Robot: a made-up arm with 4 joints. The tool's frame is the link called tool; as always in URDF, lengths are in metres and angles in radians.
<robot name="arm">
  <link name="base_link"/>
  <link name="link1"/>
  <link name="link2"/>
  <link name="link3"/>
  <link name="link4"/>
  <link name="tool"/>
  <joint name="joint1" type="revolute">
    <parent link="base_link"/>
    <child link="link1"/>
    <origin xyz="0 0 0.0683" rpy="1.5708 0 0"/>
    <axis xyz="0 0 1"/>
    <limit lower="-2.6" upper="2.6" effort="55" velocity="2.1"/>
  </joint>
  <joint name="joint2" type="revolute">
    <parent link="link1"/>
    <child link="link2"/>
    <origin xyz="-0.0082 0.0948 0.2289" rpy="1.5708 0 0"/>
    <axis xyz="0 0 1"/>
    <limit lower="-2.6" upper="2.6" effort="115" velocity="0.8"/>
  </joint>
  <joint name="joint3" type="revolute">
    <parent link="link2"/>
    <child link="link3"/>
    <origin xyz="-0.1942 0.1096 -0.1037" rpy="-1.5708 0 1.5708"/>
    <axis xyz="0 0 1"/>
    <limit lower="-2.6" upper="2.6" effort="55" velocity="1.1"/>
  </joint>
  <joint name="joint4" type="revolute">
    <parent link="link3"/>
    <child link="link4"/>
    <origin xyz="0.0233 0.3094 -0.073" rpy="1.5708 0 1.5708"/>
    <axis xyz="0 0 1"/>
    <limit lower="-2.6" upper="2.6" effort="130" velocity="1.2"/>
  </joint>
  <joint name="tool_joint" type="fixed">
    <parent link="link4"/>
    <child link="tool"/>
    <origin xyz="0.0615 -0.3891 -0.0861" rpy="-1.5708 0 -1.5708"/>
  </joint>
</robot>
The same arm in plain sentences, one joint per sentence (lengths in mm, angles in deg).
The arm has four revolute joints in a row. What follows holds with every joint at zero, and every direction is one of the base frame's.
The first joint sits 68.3 mm along +z from the base frame's origin and turns about -y, from -148.97 to 148.97 deg.
The second joint sits 8.2 mm along -x and 228.9 mm along -y and 94.8 mm along +z from the first joint and turns about -z, from -148.97 to 148.97 deg.
The third joint sits 194.2 mm along -x and 109.6 mm along -y and 103.7 mm along +z from the second joint and turns about -x, from -148.97 to 148.97 deg.
The fourth joint sits 73.0 mm along +x and 23.3 mm along -y and 309.4 mm along +z from the third joint and turns about -y, from -148.97 to 148.97 deg.
The tool frame, which is the frame that the pose is given for, sits 389.1 mm along +x and 86.1 mm along +y and 61.5 mm along +z from the fourth joint; its axes are the base frame's turned by roll 0.00, pitch 0.00 and yaw 0.00 deg (as in URDF: about the fixed x, then y, then z).

